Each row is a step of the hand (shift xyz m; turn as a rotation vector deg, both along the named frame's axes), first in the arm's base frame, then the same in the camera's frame.
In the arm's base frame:
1: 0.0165 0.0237 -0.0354 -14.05 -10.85 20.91
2: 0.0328 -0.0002 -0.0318 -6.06 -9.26 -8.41
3: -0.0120 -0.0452 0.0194 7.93 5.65 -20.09
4: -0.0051 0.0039 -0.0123 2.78 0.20 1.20
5: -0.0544 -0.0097 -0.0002 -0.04 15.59 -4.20
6: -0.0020 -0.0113 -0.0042 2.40 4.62 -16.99
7: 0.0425 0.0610 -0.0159 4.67 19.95 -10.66
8: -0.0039 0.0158 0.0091 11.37 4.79 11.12
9: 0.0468 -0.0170 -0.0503 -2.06 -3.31 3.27
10: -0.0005 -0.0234 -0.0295 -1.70 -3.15 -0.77
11: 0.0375 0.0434 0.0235 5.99 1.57 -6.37
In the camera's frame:
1: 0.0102 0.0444 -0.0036 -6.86 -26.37 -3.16
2: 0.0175 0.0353 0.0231 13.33 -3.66 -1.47
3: 0.0138 -0.0459 0.0163 10.63 19.61 0.85
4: 0.0085 0.0074 -0.0081 -1.69 0.76 2.41
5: 0.0181 -0.0327 -0.0407 -5.75 12.27 -8.77
6: 0.0103 -0.0055 0.0036 10.06 14.37 -2.82
7: -0.0326 0.0687 0.0016 -4.30 21.23 -8.01
8: -0.0154 0.0024 -0.0102 -14.06 1.83 8.65
9: 0.0386 0.0429 0.0410 -0.17 -5.06 0.46
10: 0.0368 0.0030 0.0076 2.82 -2.34 0.10
11: -0.0521 0.0313 0.0123 2.71 7.79 3.31

